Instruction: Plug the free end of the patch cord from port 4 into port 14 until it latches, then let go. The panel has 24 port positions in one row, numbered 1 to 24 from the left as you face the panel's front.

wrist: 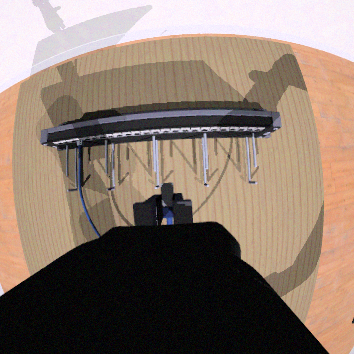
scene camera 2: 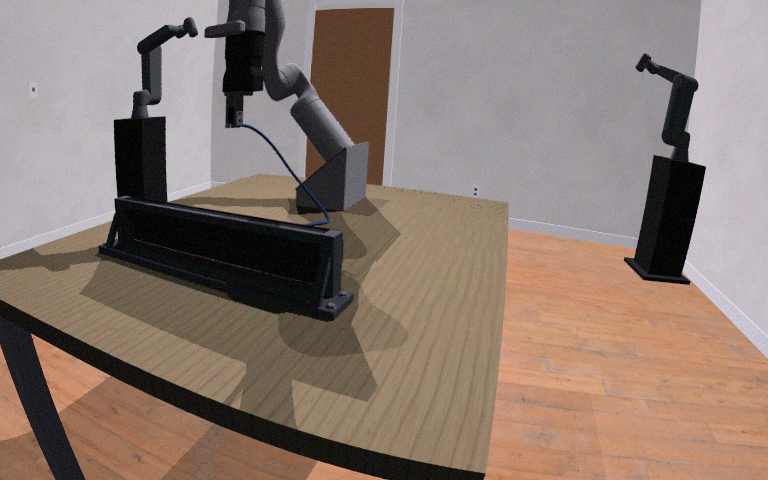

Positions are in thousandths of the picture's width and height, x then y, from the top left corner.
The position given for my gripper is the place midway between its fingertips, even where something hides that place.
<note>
In view: my gripper (scene camera 2: 305, 261) and a panel rail (wrist: 544, 318).
My gripper shows as well in the wrist view (wrist: 473, 578).
</note>
